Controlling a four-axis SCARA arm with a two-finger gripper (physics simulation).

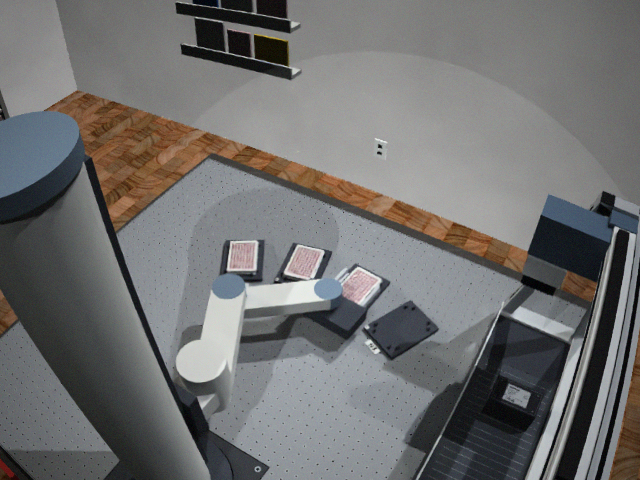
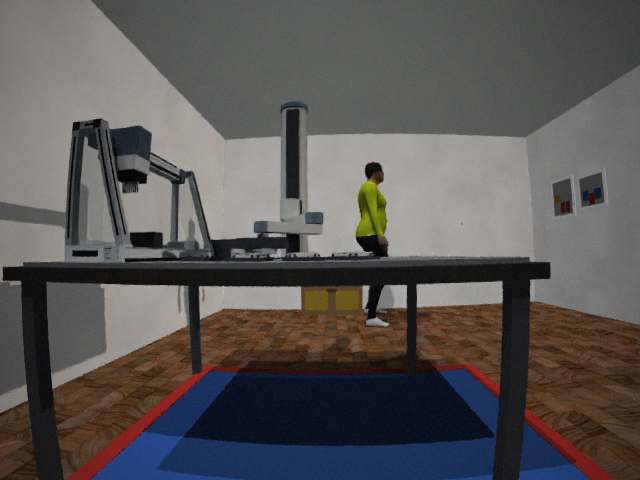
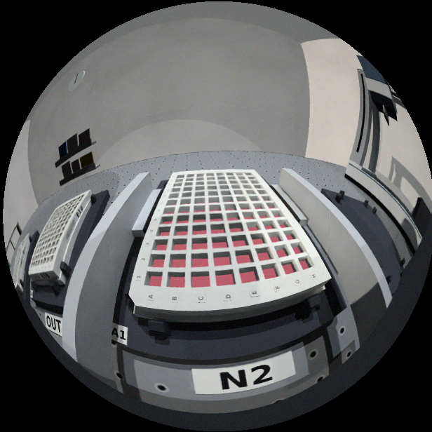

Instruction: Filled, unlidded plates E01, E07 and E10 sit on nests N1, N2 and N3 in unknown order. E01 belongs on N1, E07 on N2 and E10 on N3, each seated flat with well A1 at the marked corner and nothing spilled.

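Frame: origin at the arm's base, x left, y ahead, z down, level; millimetres.
Where they show: gripper, between the fingertips: [image 1: 362, 279] [image 2: 247, 251].
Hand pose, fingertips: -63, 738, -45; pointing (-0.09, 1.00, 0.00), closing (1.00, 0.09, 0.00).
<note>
Things, the pixels of their centre, and the offset from my fingertips, as dx, dy, dz. "pt": a spot on its surface instead.
- held plate, middle of its body: [image 1: 357, 287] [image 2: 250, 255] +2, -23, +13
- Plate E10, middle of its body: [image 1: 304, 263] [image 2: 301, 254] +178, -22, +13
- filled plate, middle of its body: [image 1: 242, 257] [image 2: 351, 254] +346, -95, +13
- dark nest, middle of its body: [image 1: 402, 327] [image 2: 209, 258] -165, -81, +22
- black box, a spot on its surface: [image 1: 511, 400] pt -503, -226, -88
My gripper [image 1: 358, 287] [image 3: 217, 178] is shut on a white plate with red-filled wells, its fingers along both long sides. This held plate [image 1: 363, 281] [image 3: 200, 252] is level, very low over or in nest N2 [image 3: 175, 342]; I cannot tell if it is fully seated. Its A/1 corner is at the front left, by the A1 tag [image 3: 119, 333]. Its name does not show. Plate E10 [image 1: 304, 261] [image 3: 57, 235] sits on the nest to the left, beside a tag reading OUT [image 3: 53, 324]. Another filled plate [image 1: 242, 255] [image 3: 21, 260] is on the far-left nest, name unreadable.
A dark nest [image 1: 400, 330] [image 3: 367, 235] without a plate lies right of N2. A gantry machine [image 1: 571, 242] [image 2: 131, 155] stands at the table's side, with a black box [image 1: 511, 400] on its deck. A person in a yellow-green top [image 2: 371, 211] stands beyond the table.
</note>
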